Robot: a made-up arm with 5 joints.
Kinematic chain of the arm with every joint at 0, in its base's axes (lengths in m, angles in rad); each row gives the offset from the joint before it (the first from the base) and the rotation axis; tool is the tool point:
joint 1: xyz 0 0 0.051 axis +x
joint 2: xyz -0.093 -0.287 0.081 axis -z
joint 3: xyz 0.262 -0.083 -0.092 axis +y
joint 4: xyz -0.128 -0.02 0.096 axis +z
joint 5: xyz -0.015 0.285 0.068 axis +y
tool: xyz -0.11 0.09 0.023
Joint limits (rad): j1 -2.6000..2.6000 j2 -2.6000..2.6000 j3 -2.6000..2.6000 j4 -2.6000..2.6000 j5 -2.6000..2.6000
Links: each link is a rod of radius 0.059 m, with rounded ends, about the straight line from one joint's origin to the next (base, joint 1, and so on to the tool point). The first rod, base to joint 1, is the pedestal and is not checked.
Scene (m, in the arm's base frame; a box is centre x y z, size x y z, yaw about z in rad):
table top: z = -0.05
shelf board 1: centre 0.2 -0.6 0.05 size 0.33 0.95 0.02 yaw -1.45
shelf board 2: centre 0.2 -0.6 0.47 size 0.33 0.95 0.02 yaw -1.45
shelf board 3: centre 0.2 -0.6 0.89 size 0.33 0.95 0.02 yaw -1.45
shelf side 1: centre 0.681 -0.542 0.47 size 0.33 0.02 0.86 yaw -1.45
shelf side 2: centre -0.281 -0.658 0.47 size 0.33 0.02 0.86 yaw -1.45
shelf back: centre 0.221 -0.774 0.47 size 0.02 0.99 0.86 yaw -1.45
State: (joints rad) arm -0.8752 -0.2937 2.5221 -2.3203 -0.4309
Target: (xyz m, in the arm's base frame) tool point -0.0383 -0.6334 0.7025
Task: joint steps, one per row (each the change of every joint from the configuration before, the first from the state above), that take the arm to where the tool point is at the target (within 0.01 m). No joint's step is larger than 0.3 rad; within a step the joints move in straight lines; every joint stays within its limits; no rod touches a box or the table.
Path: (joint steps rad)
1: -0.2505 -0.0068 -0.1000 0.2534 -0.0451
2: -0.2506 -0.0068 -0.0999 0.2535 -0.0452
3: -0.2505 -0.0068 -0.1000 0.2534 -0.0451
4: 0.0123 0.2921 -0.0081 -0.1590 0.1792
5: 0.0123 0.2920 -0.0081 -0.1590 0.1792
6: 0.0124 0.2921 -0.0082 -0.1590 0.1792
7: 0.0123 0.2920 -0.0081 -0.1590 0.1792
8: 0.2844 -0.0171 -0.2579 -0.2020 0.1492
9: 0.2845 -0.0171 -0.2580 -0.2020 0.1491

